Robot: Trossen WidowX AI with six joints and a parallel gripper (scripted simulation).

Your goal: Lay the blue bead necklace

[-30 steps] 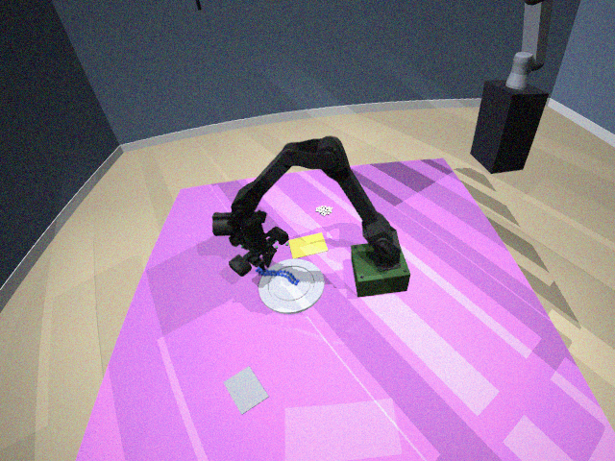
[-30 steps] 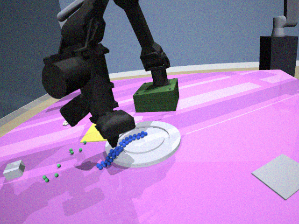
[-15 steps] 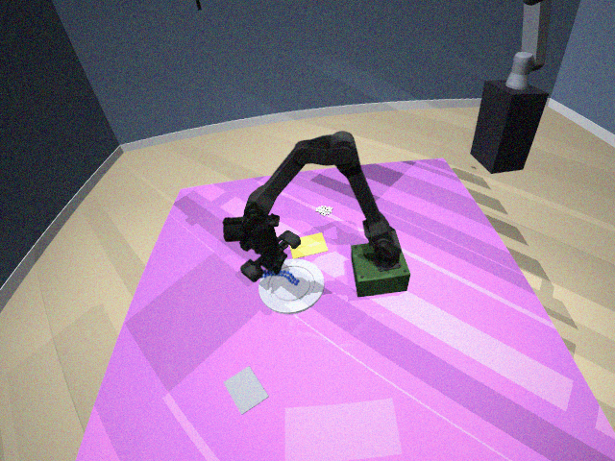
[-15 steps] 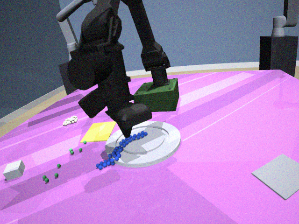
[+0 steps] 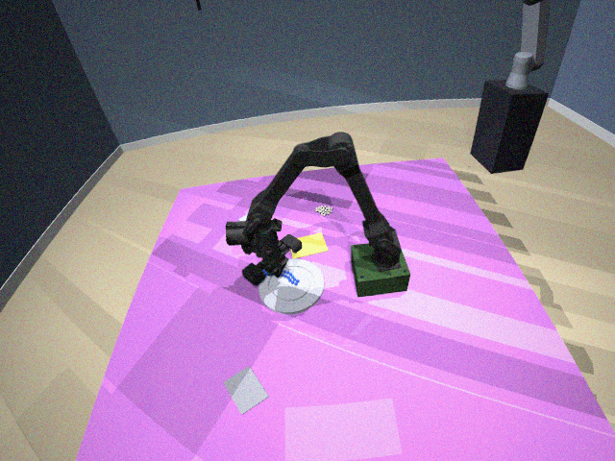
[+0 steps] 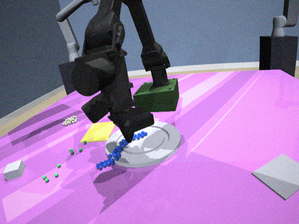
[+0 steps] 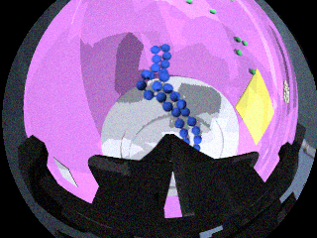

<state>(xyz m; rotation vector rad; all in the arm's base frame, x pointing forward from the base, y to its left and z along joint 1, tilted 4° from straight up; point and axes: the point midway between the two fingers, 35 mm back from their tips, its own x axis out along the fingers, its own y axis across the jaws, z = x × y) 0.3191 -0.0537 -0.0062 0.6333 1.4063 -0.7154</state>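
Right now my gripper tip is 4 cm past the round white bead board, 2 cm to the right of it and 2 cm above it. The rest, counted from my gripper tip: yellow sheet: 13 cm to the right, 10 cm behind, 3 cm below; then grey tile: 33 cm to the left, 11 cm ahead, 3 cm below; then cube: 31 cm to the right, 11 cm ahead, 1 cm below.
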